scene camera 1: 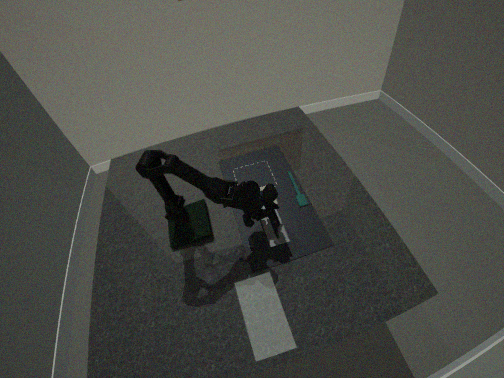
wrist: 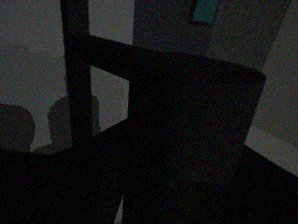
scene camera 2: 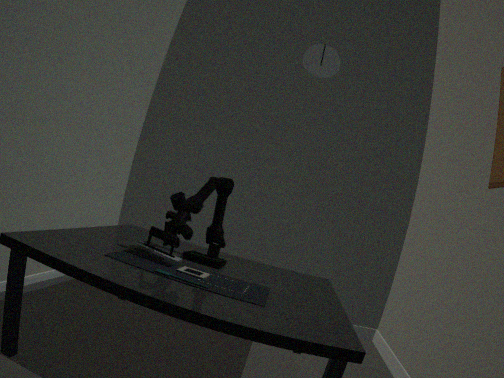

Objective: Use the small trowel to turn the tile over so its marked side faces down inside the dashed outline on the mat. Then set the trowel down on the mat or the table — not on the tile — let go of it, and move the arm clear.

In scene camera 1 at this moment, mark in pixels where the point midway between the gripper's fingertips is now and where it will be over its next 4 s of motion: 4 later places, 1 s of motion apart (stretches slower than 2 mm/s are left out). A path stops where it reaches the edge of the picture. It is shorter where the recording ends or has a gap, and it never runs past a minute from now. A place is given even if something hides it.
My gripper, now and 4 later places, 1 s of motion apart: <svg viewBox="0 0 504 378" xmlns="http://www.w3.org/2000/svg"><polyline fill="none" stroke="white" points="276,210 276,216 273,207 268,195 264,180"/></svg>
